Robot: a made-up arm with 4 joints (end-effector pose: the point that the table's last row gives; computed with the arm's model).
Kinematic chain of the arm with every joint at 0, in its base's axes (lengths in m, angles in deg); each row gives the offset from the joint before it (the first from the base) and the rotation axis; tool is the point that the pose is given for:
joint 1: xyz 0 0 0.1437 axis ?
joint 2: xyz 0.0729 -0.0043 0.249 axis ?
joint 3: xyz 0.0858 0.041 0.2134 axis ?
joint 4: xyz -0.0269 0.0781 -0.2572 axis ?
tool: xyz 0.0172 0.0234 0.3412
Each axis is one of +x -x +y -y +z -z.
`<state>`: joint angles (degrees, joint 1 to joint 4).
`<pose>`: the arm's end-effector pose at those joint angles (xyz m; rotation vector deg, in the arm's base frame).
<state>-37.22 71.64 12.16 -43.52</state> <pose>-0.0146 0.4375 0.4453 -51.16 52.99 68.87</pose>
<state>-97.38 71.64 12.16 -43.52</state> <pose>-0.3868 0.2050 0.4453 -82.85 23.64 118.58</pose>
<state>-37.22 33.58 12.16 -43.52</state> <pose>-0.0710 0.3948 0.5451 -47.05 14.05 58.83</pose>
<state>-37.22 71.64 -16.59 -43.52</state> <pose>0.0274 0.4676 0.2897 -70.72 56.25 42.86</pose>
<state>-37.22 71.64 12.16 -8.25</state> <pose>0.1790 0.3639 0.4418 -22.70 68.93 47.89</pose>
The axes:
joint 1: -z
joint 2: +y
joint 3: +z
joint 4: +x

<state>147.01 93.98 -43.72 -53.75</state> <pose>0.0099 -0.3616 0.0513 86.43 113.85 -64.09</pose>
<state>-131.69 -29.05 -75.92 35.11</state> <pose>0.0227 -0.0586 0.6041 61.57 24.31 51.94</pose>
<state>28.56 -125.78 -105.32 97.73</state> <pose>0.2516 -0.0054 0.2974 -75.78 117.91 -38.00</pose>
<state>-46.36 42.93 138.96 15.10</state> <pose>0.2151 0.2566 0.5481 -44.04 -63.97 -152.46</pose>
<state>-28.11 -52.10 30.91 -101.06</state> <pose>-0.0955 0.3823 0.2070 -85.00 -86.43 -8.02</pose>
